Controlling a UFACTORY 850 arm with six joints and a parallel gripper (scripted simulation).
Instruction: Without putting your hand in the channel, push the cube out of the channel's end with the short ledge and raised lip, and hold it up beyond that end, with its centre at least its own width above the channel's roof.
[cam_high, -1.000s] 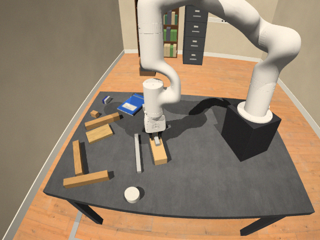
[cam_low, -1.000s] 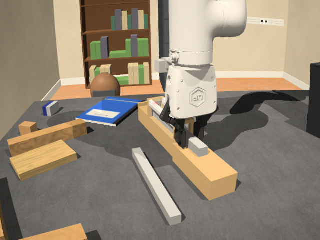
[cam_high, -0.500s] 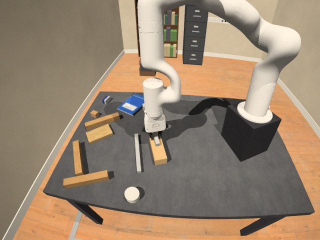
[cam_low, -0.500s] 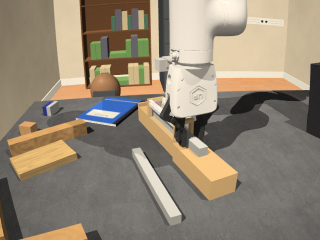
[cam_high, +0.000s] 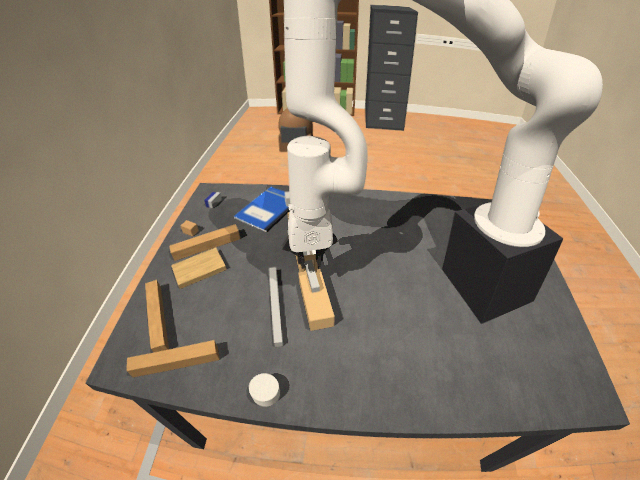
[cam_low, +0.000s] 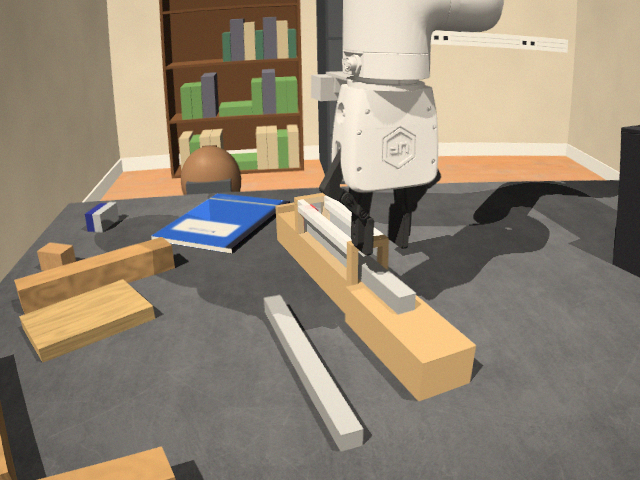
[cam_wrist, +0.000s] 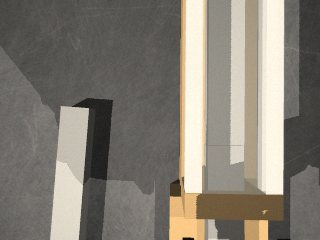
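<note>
The red cube is 4 cm ahead of my hand, 20 cm to the right of it and 6 cm below it. From my hand the other things lie so: tan wooden channel 2 cm ahead, 10 cm to the right, 6 cm below; then white puck 11 cm ahead, 30 cm to the left, 10 cm below; then long grey stick 10 cm ahead, 6 cm to the left, 11 cm below.
</note>
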